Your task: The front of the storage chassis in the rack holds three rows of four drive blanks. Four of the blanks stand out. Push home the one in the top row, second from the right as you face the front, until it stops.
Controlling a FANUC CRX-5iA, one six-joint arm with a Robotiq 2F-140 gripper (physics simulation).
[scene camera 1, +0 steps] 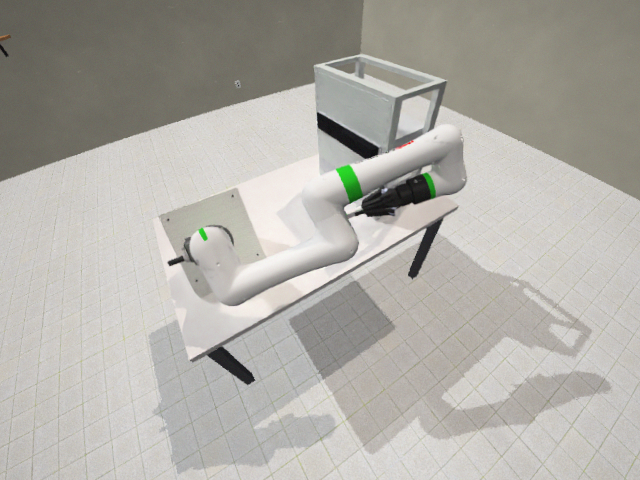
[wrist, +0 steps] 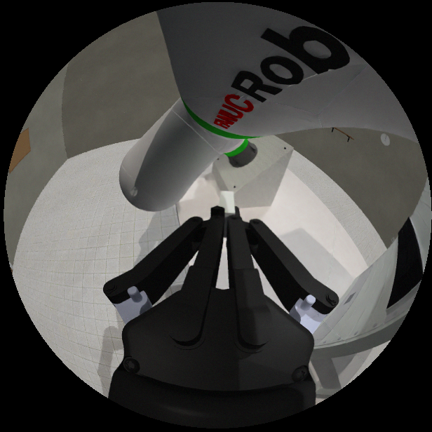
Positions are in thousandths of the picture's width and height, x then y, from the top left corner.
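Observation:
Scene camera 1 shows the gripper (scene camera 1: 540, 449), and the wrist view shows the gripper (wrist: 524, 464) as well.

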